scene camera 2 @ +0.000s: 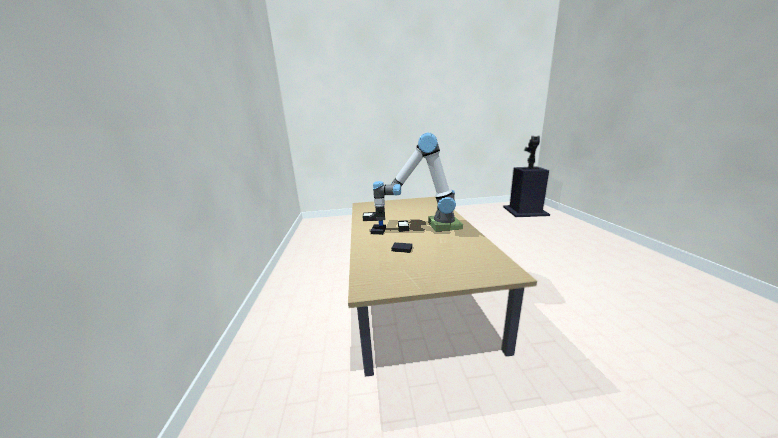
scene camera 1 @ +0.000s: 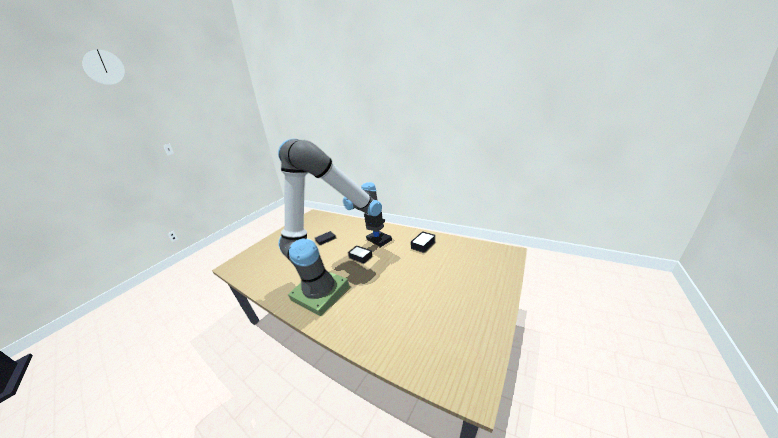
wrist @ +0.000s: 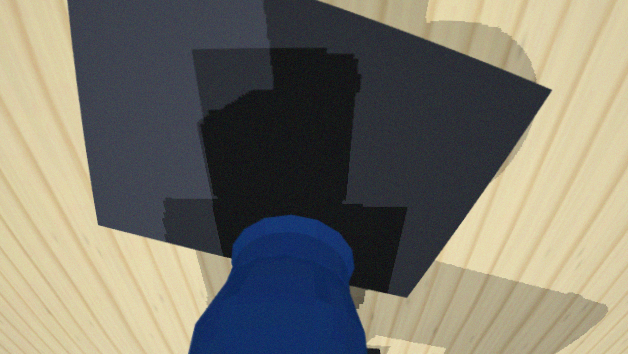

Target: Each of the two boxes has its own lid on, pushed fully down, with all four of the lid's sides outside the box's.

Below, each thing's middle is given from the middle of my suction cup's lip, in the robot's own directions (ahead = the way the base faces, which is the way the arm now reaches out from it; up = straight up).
Labels:
Now: the larger dark lid [wrist: 196,127] 2 cm ahead of my suction cup, 1 cm to the left of it and 4 cm below it.

